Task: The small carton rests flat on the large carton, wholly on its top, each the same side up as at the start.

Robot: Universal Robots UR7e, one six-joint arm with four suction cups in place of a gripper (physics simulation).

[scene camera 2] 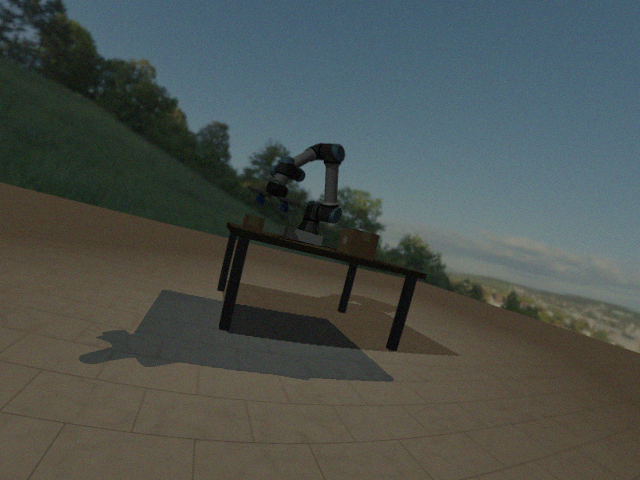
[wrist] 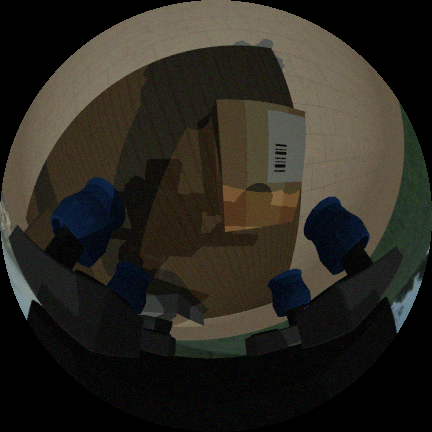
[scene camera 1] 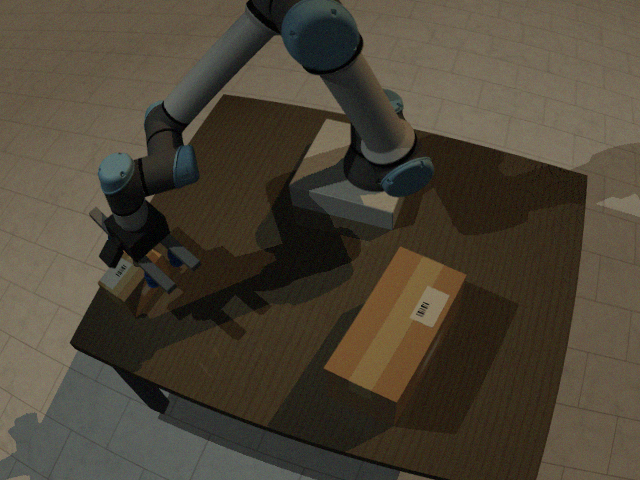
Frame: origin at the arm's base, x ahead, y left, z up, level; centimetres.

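Where they show: hand, tool point: (scene camera 2: 271, 206) (wrist: 214, 258); arm's base, link origin: (scene camera 2: 307, 233) (wrist: 154, 319).
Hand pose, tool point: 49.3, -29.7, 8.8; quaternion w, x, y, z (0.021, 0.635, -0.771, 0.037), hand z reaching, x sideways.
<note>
Each offset is from my tool point to the top centre of the thing, as dx, dy, dz.
The small carton @(+3.1, -6.7, -7.5) (scene camera 1: 116, 281) (scene camera 2: 253, 223) (wrist: 240, 155) stands on the table near its left edge in scene camera 1, with a tape strip and a white barcode label on top. The gripper partly hides it there. The large carton @(-10.6, +54.8, -0.5) (scene camera 1: 385, 330) (scene camera 2: 358, 243) stands apart on the right part of the table, tape and label up, its top bare. My gripper (scene camera 1: 140, 258) (scene camera 2: 272, 203) (wrist: 211, 257) has four blue suction cups. It is open and holds nothing. It hangs above the small carton's height and partly to one side of it, with a gap visible in scene camera 2.
The wooden table (scene camera 1: 242, 372) (scene camera 2: 305, 249) (wrist: 95, 135) carries both cartons. A pale block (scene camera 1: 356, 212) (scene camera 2: 309, 237) under the arm's base stands toward the back, between the cartons. The small carton is close to the table's edge. Dark shadows of the arm lie across the table.
</note>
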